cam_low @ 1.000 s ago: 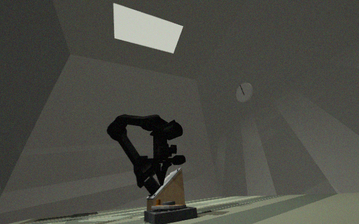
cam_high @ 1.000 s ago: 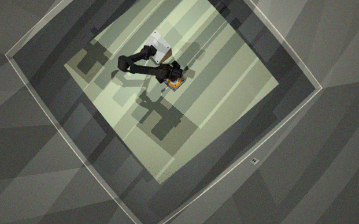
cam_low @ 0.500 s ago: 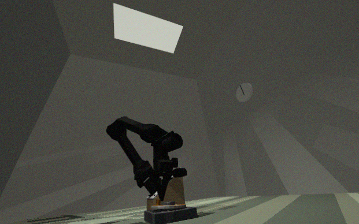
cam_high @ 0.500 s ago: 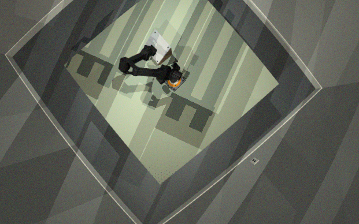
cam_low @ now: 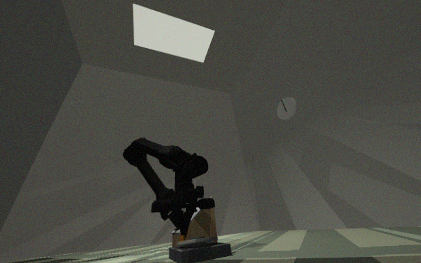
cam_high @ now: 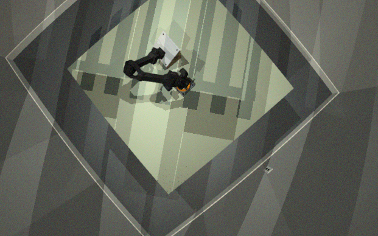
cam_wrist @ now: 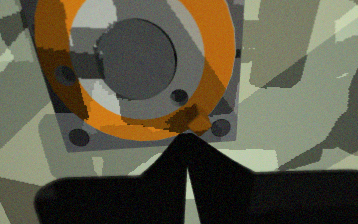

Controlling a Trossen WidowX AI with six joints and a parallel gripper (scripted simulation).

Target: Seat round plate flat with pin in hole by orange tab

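My gripper tip is 30 mm short of the round plate and 10 mm to the right of it. From my gripper tip the other things lie so: grey base 50 mm ahead, 20 mm to the left, 20 mm below.
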